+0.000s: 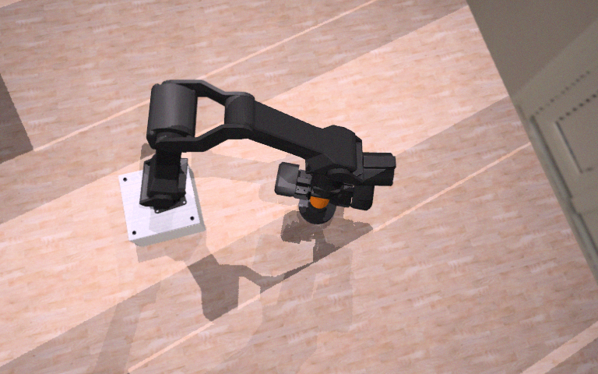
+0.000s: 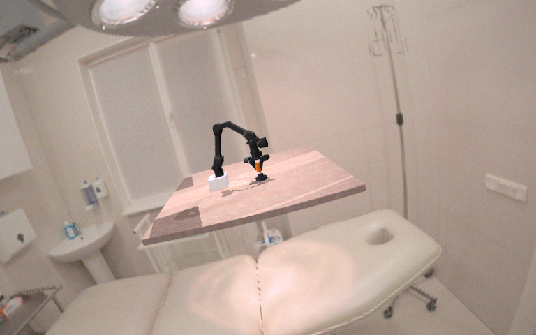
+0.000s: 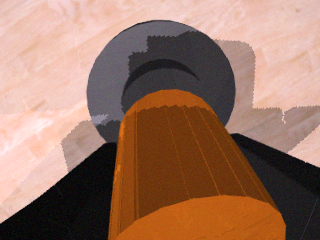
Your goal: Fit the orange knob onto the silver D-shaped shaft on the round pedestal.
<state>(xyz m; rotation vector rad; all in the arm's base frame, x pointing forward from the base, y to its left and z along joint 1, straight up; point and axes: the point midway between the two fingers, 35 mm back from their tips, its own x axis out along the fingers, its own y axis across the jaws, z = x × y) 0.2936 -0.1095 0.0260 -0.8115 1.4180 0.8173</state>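
The orange knob lies 30 mm above my gripper tip. Also, from my gripper tip: round pedestal (40 mm below).
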